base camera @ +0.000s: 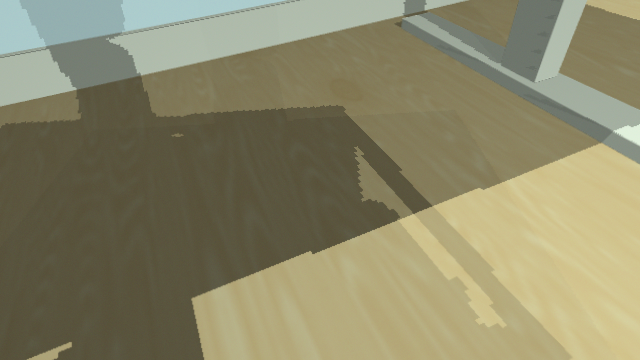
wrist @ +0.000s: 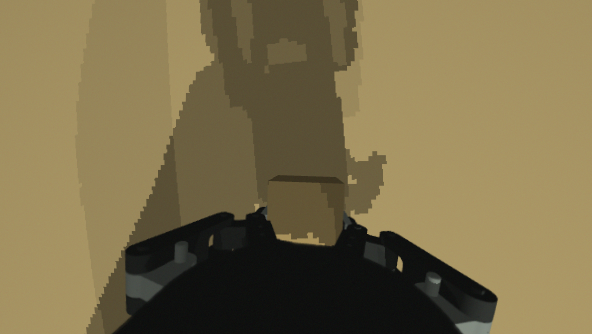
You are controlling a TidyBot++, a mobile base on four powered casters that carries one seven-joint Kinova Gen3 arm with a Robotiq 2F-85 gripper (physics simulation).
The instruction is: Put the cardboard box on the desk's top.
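Frame: origin at the arm's base, x left, y back, z up, level; metres.
Seen in the pictures: gripper, between the fingertips: (wrist: 305,217).
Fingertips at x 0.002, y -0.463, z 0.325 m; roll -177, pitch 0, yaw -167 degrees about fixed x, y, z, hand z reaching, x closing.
A point is followed by its place in that frame.
The cardboard box (wrist: 302,207) {x 0.009, y -0.480, z 0.367 m}, plain brown, is held between the fingers of my gripper (wrist: 305,217) {x 0.002, y -0.463, z 0.325 m} at the lower middle of the wrist view. My gripper is shut on it, and the black gripper body hides its near part. Behind the box is a plain tan surface (wrist: 475,125) {x -0.110, y -0.585, z 0.324 m}, which looks like the desk's top; shadows of the arm and gripper fall across it. The gap between the box and this surface cannot be told. In the base camera view, a grey desk leg (base camera: 532,40) {x -0.346, y -0.723, z -0.308 m} and its foot bar (base camera: 590,102) stand at the upper right; box and gripper do not show there.
The wooden floor (base camera: 550,225) {x -0.259, y -0.404, z -0.396 m} fills most of the base camera view, with large dark shadows on it. A pale baseboard (base camera: 225,35) {x 0.213, y -0.953, z -0.350 m} runs along the foot of a light blue wall (base camera: 170,12) {x 0.307, y -0.926, z -0.287 m} at the back left.
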